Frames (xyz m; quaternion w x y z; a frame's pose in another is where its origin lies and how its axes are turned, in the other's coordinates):
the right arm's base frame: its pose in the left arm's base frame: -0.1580 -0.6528 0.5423 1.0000 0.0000 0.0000 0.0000
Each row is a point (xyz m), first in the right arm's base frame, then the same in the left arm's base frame.
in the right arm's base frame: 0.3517 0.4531 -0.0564
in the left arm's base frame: 0.1937 -0.1997 0.4859
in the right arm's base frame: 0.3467 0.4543 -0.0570
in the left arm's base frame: 0.1887 -0.1985 0.4853
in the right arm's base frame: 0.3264 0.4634 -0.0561
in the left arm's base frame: 0.1684 -0.1894 0.4862
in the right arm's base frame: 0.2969 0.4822 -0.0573
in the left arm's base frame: 0.1389 -0.1706 0.4850
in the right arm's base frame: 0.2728 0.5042 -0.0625
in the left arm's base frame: 0.1148 -0.1486 0.4798
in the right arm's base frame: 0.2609 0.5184 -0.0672
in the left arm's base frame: 0.1029 -0.1344 0.4751
